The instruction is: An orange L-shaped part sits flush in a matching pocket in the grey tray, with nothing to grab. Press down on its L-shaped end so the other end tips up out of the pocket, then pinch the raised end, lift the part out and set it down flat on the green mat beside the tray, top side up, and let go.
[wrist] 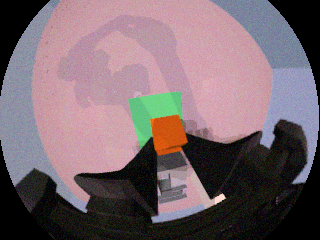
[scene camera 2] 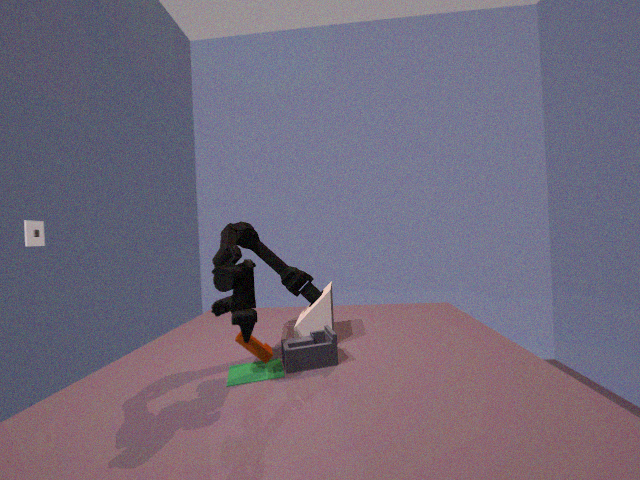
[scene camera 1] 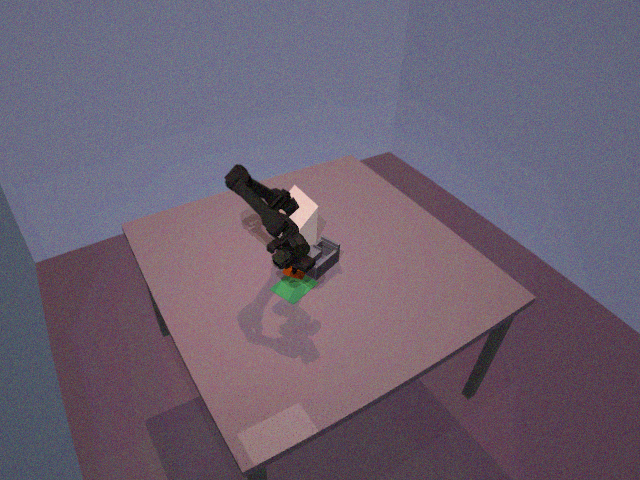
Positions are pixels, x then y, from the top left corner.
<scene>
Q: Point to an orange L-shaped part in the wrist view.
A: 168,136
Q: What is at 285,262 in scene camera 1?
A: My gripper.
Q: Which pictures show my gripper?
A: The wrist view, scene camera 2 and scene camera 1: all of them.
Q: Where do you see a green mat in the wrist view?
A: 144,108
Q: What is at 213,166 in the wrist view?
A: My gripper.
</scene>
